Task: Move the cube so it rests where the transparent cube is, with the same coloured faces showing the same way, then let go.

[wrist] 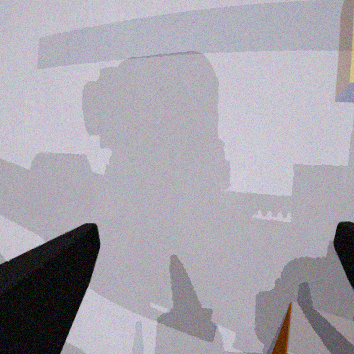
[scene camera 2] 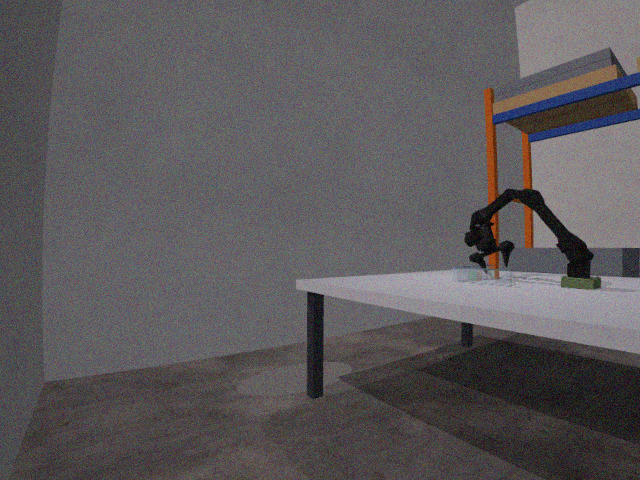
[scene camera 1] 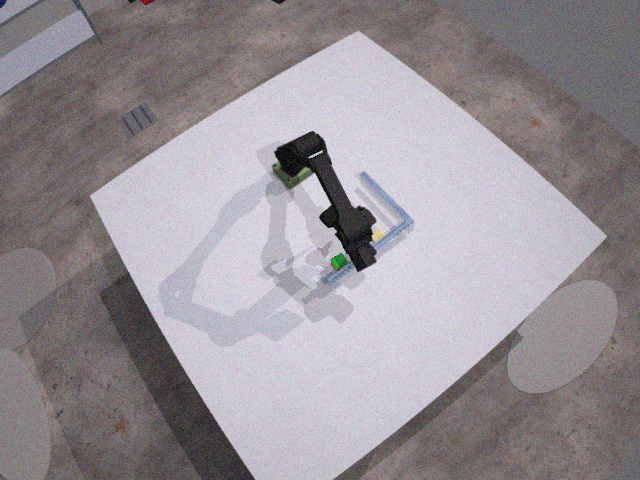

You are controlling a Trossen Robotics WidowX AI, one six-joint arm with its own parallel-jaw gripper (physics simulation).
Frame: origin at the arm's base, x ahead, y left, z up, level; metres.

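Seen in the pictures: gripper, fingertip midpoint: [wrist: 217, 234]; arm's base, origin of the base link: [scene camera 2: 579, 277] [scene camera 1: 293, 166].
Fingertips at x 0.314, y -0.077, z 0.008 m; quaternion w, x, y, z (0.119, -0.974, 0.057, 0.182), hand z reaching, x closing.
Note:
Offsets run from my fingertips to a thing's top centre. Level surfaces: height alone.
The solid cube {dx +0.038, dy -0.072, dz -0.004 m} [scene camera 1: 338, 261] [scene camera 2: 496, 274] [wrist: 283, 336] sits on the white table; its green face is up in scene camera 1, and orange and pale faces show at the wrist view's bottom edge. The transparent cube {dx +0.069, dy +0.065, dz -0.004 m} [scene camera 1: 378, 235] [scene camera 2: 472, 274] [wrist: 345, 65] looks yellow in scene camera 1, greenish in scene camera 2, and is cut off at the wrist view's upper right with pinkish, yellow and blue faces. My gripper [scene camera 2: 495, 266] [wrist: 217, 234] is wide open and empty, its fingertips low over the table near the solid cube. In scene camera 1 the arm hides the fingertips.
Pale blue see-through walls [scene camera 1: 387, 197] form a corner beside both cubes, with one wall running close behind them. The arm's green base [scene camera 1: 294, 178] [scene camera 2: 580, 282] stands on the white table {dz -0.044 m} [scene camera 1: 413, 335] [scene camera 2: 392, 291]. An orange and blue shelf rack [scene camera 2: 490, 155] stands beyond the table.

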